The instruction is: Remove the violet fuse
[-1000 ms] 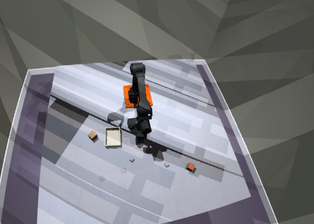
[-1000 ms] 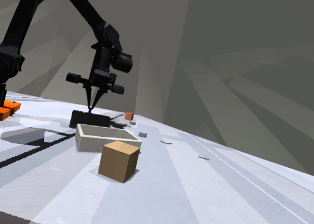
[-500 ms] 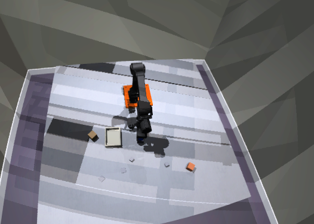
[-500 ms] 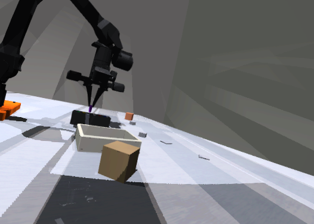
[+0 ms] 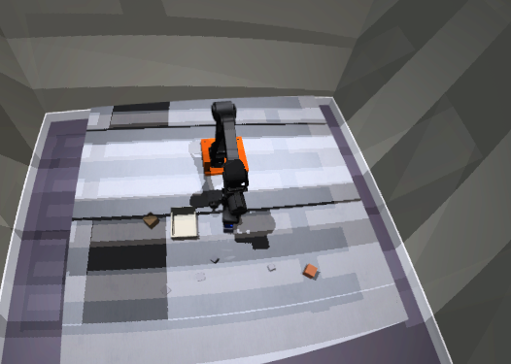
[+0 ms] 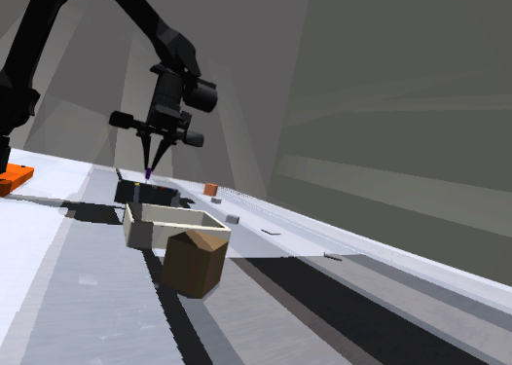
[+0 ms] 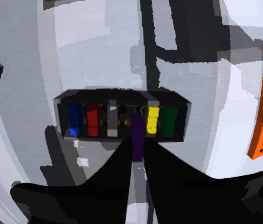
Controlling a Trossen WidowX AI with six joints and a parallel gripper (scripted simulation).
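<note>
My gripper tip is 19 cm to the left of the cream tray, 7 cm above it and 3 cm short of it. From my gripper tip the other things lie so: violet fuse 1 cm below; then tan cube 32 cm to the right, 5 cm below, 2 cm ahead; then orange cube 30 cm to the left, 26 cm ahead, 5 cm below.
</note>
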